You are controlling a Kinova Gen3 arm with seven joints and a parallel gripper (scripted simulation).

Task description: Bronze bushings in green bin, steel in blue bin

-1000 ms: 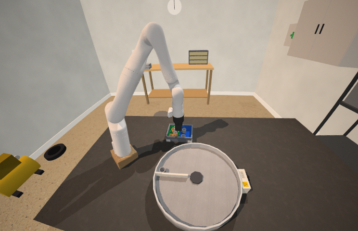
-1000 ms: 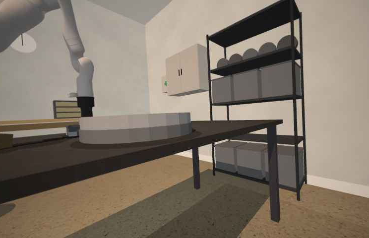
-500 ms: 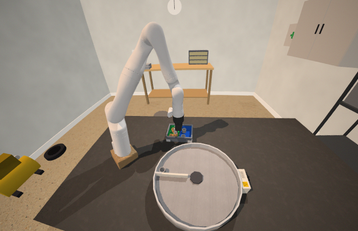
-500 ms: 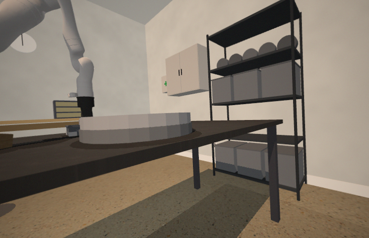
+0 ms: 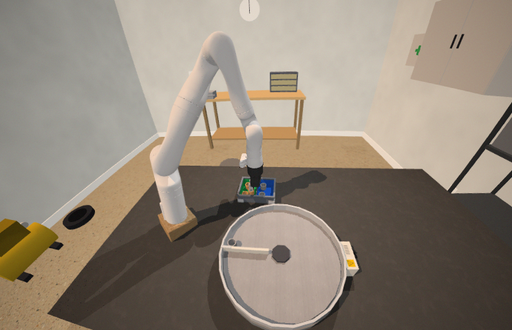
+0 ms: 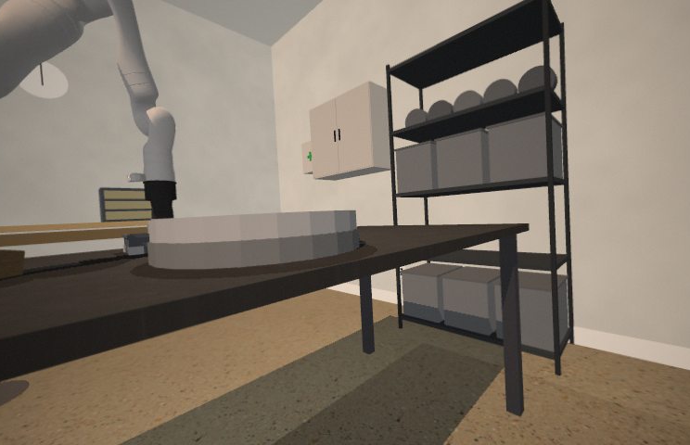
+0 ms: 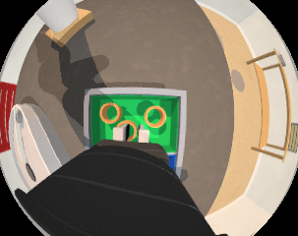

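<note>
Right now my hand is 30 mm short of the green bin. Round my hand: turntable (360 mm to the right, 140 mm ahead, 20 mm above).
</note>
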